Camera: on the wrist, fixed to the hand. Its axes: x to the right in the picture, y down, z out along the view.
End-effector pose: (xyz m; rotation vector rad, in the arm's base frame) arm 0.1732 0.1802 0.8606 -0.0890 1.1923 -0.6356
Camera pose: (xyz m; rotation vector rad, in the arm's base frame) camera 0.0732 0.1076 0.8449 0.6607 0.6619 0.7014
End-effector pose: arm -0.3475 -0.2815 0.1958 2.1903 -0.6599 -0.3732
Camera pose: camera -0.2578 -0.1992 0.1694 1.0835 -2.1717 0.1330
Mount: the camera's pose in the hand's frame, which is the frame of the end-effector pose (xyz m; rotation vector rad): 0.0279 -0.0950 -0.0756 0.0064 -0.3070 1.5258
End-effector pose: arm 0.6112 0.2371 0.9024 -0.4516 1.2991 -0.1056
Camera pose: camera 0.5641 0.1218 0.8985 0.5858 1.0454 1.1811
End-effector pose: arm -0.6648 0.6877 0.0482 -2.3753 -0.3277 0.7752
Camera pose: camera -0.6012 0.7372 0.1432 -2.1431 1.5312 1.7062
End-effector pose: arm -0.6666 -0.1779 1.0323 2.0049 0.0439 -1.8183
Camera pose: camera -0.6206 -0.0739 0.9815 1.0081 -1.1988 -0.9692
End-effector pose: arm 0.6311 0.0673 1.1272 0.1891 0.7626 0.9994
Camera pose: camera 0.6556 0.0235 1.0132 0.9948 0.2196 2.3161
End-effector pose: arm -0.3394 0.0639 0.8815 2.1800 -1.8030 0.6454
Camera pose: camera -0.2568 0.0938 0.9698 -0.3943 2.7760 -0.3959
